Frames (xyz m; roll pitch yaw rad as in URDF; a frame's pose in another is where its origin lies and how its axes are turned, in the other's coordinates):
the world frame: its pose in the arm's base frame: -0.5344 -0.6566 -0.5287 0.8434 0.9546 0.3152
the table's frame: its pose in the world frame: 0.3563 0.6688 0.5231 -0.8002 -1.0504 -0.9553
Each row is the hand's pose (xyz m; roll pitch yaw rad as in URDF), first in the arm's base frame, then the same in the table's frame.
Working: the arm's base frame: its pose in the table's frame: -0.4688 -0.2825 0.0857 1.0660 -0.8153 0.3017

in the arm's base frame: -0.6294 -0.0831 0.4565 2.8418 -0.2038 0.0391
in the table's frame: -0.8531 -0.8626 -0.2710 -2.1643 -0.9314 0.0326
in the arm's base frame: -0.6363 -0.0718 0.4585 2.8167 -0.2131 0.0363
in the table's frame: -0.8663 -0.8628 -0.2685 -2.1769 -0.9314 0.0164
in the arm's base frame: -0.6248 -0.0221 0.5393 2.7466 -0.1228 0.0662
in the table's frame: -0.9023 -0.9229 -0.2036 -2.3696 -0.9288 0.1753
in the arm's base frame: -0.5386 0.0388 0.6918 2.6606 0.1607 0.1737
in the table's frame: -0.9033 -1.0322 -0.0537 -2.8300 -0.8588 0.6493
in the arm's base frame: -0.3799 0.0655 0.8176 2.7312 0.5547 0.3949
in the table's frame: -0.8290 -1.1109 0.1196 3.0782 -0.6345 1.1786
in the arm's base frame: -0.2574 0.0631 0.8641 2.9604 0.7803 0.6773
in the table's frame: -0.7506 -1.1303 0.2227 2.9731 -0.4524 1.4805
